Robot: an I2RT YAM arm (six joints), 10 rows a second.
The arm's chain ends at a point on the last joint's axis. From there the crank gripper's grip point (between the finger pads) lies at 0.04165 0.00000 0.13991 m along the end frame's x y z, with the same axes.
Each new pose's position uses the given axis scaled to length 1; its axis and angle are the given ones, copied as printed.
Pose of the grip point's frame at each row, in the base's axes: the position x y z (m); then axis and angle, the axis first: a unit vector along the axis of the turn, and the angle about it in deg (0 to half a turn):
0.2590 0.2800 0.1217 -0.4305 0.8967 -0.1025 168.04
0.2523 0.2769 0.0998 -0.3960 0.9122 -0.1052 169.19
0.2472 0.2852 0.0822 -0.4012 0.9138 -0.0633 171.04
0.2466 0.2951 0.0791 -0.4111 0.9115 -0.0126 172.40
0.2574 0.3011 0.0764 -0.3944 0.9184 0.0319 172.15
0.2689 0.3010 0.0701 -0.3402 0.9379 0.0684 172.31
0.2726 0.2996 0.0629 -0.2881 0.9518 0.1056 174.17
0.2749 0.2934 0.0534 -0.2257 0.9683 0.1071 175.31
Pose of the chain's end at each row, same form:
0.2463 0.3257 0.2598 -0.4305 0.8967 -0.1025 168.04
0.2448 0.3238 0.2378 -0.3960 0.9122 -0.1052 169.19
0.2480 0.3233 0.2231 -0.4012 0.9138 -0.0633 171.04
0.2556 0.3218 0.2223 -0.4111 0.9115 -0.0126 172.40
0.2717 0.3153 0.2210 -0.3944 0.9184 0.0319 172.15
0.2895 0.3028 0.2146 -0.3402 0.9379 0.0684 172.31
0.3021 0.2898 0.2055 -0.2881 0.9518 0.1056 174.17
0.3078 0.2797 0.1949 -0.2257 0.9683 0.1071 175.31

